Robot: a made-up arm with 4 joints.
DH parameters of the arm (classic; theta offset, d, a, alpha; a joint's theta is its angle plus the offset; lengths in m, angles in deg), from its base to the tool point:
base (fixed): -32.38 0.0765 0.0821 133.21
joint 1: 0 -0.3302 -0.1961 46.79
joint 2: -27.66 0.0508 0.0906 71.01
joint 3: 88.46 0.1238 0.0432 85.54
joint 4: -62 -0.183 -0.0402 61.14
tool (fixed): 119.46 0.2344 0 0
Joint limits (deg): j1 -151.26..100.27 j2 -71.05..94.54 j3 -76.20..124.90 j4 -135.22..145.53
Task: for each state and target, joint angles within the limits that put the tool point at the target. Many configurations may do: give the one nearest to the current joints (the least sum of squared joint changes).
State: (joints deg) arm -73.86 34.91 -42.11 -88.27
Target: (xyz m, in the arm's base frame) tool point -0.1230 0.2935 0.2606
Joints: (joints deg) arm -90.15 49.02 -36.99 -132.56
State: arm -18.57 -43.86 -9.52 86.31
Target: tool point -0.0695 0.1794 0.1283
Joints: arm -31.53 -33.34 16.91 139.36
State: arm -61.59 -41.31 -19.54 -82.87
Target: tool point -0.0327 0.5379 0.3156
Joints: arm -15.38 -7.62 15.45 -73.41
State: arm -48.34 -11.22 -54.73 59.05
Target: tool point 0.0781 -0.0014 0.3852
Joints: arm -89.57 23.08 -76.20 34.90
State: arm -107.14 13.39 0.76 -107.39
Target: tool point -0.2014 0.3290 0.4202
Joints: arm -70.47 9.13 -5.24 -117.34
